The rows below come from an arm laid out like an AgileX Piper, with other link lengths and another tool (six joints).
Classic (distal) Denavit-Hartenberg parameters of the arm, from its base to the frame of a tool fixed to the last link. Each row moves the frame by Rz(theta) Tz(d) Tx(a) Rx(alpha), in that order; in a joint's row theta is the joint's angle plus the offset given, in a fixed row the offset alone. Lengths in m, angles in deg.
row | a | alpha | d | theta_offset
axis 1 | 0 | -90 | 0.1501 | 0
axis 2 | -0.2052 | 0 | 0 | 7.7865
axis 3 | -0.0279 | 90 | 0 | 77.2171
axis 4 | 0 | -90 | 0.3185 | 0
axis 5 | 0 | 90 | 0 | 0
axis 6 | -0.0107 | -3.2 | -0.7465 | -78.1
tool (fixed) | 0 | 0 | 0.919 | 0
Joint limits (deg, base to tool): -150..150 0..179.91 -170..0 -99.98..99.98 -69.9..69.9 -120..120
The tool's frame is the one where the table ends.
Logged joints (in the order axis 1, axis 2, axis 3, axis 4, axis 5, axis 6), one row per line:
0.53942 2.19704 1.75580 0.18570 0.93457 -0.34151
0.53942 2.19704 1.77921 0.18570 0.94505 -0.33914
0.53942 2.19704 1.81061 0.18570 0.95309 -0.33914
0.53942 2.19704 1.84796 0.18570 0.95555 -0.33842
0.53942 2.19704 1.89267 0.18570 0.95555 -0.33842
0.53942 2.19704 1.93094 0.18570 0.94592 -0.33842
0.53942 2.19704 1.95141 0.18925 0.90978 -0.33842
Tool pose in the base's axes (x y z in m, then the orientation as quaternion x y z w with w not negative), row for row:
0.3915 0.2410 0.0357 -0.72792 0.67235 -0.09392 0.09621
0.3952 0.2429 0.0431 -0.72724 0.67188 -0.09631 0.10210
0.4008 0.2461 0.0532 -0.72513 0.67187 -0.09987 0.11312
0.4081 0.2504 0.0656 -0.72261 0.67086 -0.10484 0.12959
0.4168 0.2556 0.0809 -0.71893 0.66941 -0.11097 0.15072
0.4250 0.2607 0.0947 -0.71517 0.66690 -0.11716 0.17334
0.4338 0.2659 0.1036 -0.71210 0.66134 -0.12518 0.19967
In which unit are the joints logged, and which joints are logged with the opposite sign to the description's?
The joints are logged in radians. Opposite sign: axis 3, axis 4, axis 6.
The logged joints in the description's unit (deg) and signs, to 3 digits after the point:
30.906 125.881 -100.600 -10.640 53.547 19.567
30.906 125.881 -101.941 -10.640 54.147 19.431
30.906 125.881 -103.740 -10.640 54.608 19.431
30.906 125.881 -105.880 -10.640 54.749 19.390
30.906 125.881 -108.442 -10.640 54.749 19.390
30.906 125.881 -110.635 -10.640 54.197 19.390
30.906 125.881 -111.808 -10.843 52.127 19.390

